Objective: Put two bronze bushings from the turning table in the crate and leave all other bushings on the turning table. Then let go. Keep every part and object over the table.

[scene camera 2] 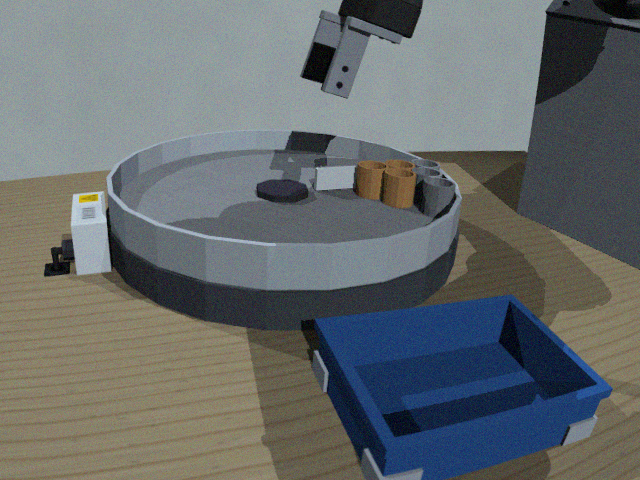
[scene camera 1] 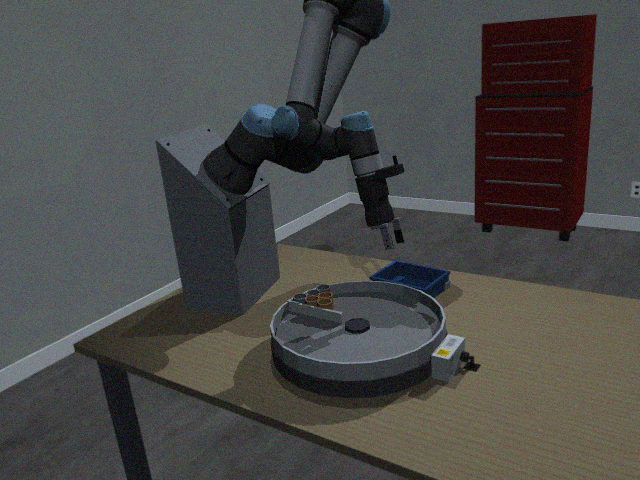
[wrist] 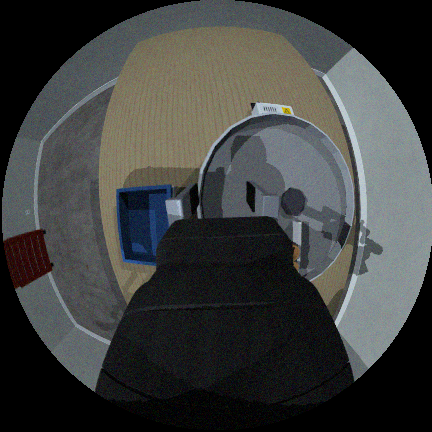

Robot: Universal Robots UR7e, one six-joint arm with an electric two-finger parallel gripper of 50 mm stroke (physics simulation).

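Places are measured from the arm's base along level axes (x ahead, y left, z up), in metres.
Pixels of known places: gripper, fingertip midpoint: [scene camera 2: 322, 86] [scene camera 1: 395, 245] [wrist: 221, 191]; arm's base at its link origin: [scene camera 1: 226, 175].
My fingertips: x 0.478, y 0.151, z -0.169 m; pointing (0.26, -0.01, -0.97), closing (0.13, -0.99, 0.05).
Ahead of a thing's pixels: the offset from my fingertips to its top centre. "pt": to the spot under its first point.
Three bronze bushings {dz -0.120, dx -0.106, dy -0.165 m} [scene camera 1: 325, 303] {dz -0.120, dx -0.131, dy -0.137 m} [scene camera 2: 398, 190] [wrist: 296, 251] stand upright in a group inside the turning table [scene camera 1: 356, 369] [scene camera 2: 330, 264] [wrist: 310, 155], near its wall on the pedestal side. Three grey bushings {dz -0.120, dx -0.181, dy -0.180 m} [scene camera 1: 299, 298] {dz -0.120, dx -0.170, dy -0.105 m} [scene camera 2: 437, 197] stand beside them, closer to the wall. In the wrist view the gripper body hides most of the group. The blue crate {dz -0.161, dx -0.084, dy +0.170 m} [scene camera 1: 440, 283] [scene camera 2: 465, 436] [wrist: 120, 225] stands beside the turning table, and no bushing shows in it. My gripper [scene camera 1: 394, 243] [scene camera 2: 324, 85] [wrist: 221, 191] is open and empty, high above the gap between crate and turning table.
A pale upright guide plate {pt dz -0.142, dx -0.113, dy -0.194 m} [scene camera 1: 315, 312] [scene camera 2: 334, 178] [wrist: 297, 232] stands next to the bronze bushings. A dark hub {dz -0.150, dx +0.004, dy -0.167 m} [scene camera 1: 357, 325] [scene camera 2: 282, 191] [wrist: 293, 201] marks the centre. The raised rim surrounds the disc. A control box {dz -0.153, dx +0.233, dy -0.122 m} [scene camera 1: 448, 359] [scene camera 2: 91, 237] sits outside the rim. The robot pedestal [scene camera 1: 222, 248] [scene camera 2: 584, 129] stands behind the bushings.
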